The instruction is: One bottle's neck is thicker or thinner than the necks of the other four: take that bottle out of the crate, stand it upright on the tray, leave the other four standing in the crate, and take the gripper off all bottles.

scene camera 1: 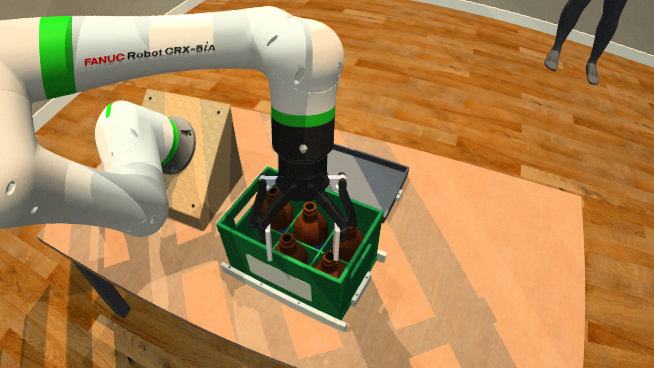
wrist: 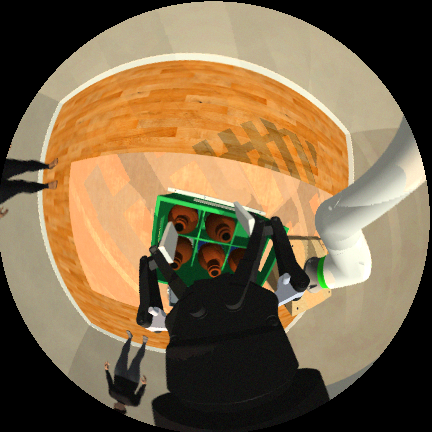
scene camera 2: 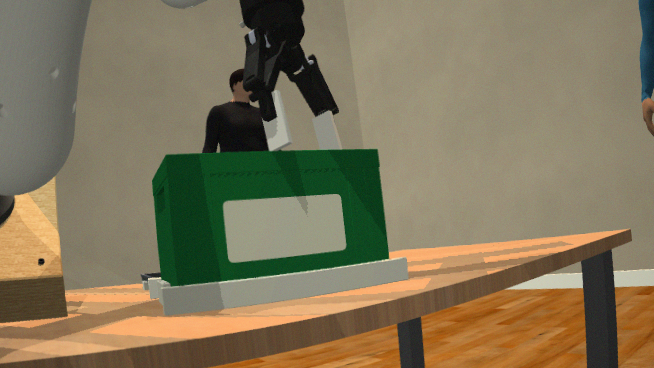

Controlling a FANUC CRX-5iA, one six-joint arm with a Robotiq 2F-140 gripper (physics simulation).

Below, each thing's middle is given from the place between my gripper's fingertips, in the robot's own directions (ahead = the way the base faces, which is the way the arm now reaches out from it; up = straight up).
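My hand's 16 cm above the grey tray (scene camera 1: 372, 180), and it's 8 cm past the tray and 36 cm to the right of it.
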